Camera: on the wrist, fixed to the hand. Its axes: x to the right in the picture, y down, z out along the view.
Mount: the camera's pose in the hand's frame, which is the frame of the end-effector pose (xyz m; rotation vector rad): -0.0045 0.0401 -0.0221 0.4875 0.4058 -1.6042
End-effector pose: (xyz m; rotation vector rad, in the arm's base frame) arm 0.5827 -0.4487 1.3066 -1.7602 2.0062 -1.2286
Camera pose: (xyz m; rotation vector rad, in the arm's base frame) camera 0.5408 -0.4371 1.2915 2.1320 0.1387 1.6435
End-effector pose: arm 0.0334 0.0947 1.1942 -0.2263 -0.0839 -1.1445
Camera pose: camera 0.0669 0.1096 1.1664 0.6572 -0.1915 -2.6711
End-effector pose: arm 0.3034 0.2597 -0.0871 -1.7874 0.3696 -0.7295
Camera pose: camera 0.2901 0.2324 -0.1217 -1.1505 -1.0735 -2.0445
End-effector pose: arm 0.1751 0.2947 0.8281 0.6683 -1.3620 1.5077
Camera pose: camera 0.1451 0.3179 0.8020 1.2171 0.1051 0.4983
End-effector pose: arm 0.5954 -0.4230 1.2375 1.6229 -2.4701 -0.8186
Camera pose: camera 0.5716 -0.4157 1.2762 -2.8070 0.5818 -0.1951
